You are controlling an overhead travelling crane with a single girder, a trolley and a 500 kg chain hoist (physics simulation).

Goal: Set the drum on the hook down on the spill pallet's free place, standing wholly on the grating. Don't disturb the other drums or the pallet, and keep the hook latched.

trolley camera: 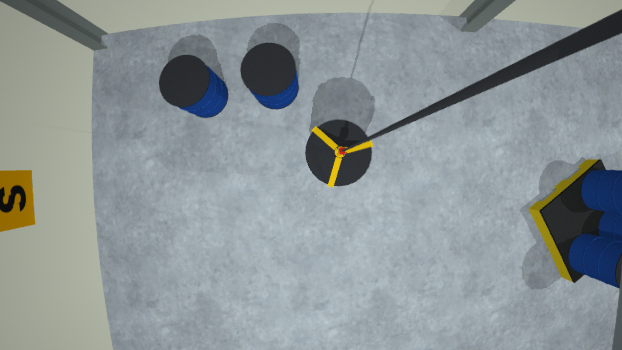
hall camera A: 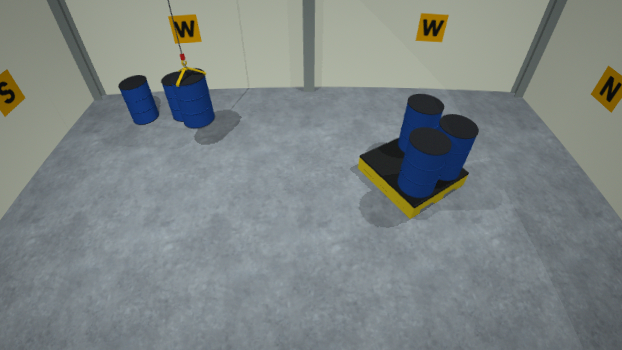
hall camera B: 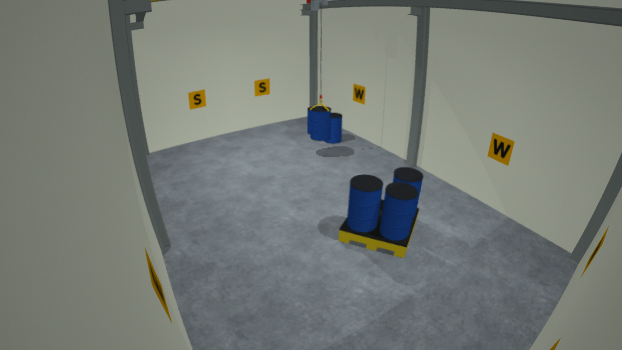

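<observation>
The blue drum with a black lid hangs upright above the floor, its shadow apart from its base in both hall views. My gripper, the hook with a yellow three-armed lifter, is shut on this drum. The yellow spill pallet with black grating stands well to the right in hall camera A. It bears three upright blue drums. Its free place is the left corner in hall camera A, mostly hidden in hall camera B.
Two more blue drums stand on the floor near the hanging one, one farther left and one closer; they partly overlap it in hall camera B. A grey wall column stands at the west wall.
</observation>
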